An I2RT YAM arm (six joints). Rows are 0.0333 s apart.
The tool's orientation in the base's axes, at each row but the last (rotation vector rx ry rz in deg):
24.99, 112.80, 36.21
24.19, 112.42, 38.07
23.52, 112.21, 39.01
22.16, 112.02, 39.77
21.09, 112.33, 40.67
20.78, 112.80, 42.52
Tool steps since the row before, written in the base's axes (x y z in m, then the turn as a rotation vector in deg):
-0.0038, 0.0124, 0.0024, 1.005, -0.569, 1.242
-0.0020, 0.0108, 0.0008, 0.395, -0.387, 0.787
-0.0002, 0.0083, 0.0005, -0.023, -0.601, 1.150
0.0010, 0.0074, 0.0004, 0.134, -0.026, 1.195
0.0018, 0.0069, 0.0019, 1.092, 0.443, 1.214
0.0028, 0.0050, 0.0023, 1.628, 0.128, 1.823
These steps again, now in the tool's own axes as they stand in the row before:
0.0068, 0.0112, -0.0013, -1.640, 0.325, 0.284
0.0063, 0.0090, 0.0009, -0.944, 0.182, -0.043
0.0043, 0.0068, 0.0020, -1.122, 0.240, -0.606
0.0032, 0.0060, 0.0030, -0.917, 0.715, -0.307
0.0015, 0.0065, 0.0032, -1.135, 1.054, 0.680
-0.0003, 0.0052, 0.0034, -1.985, 1.170, 0.824

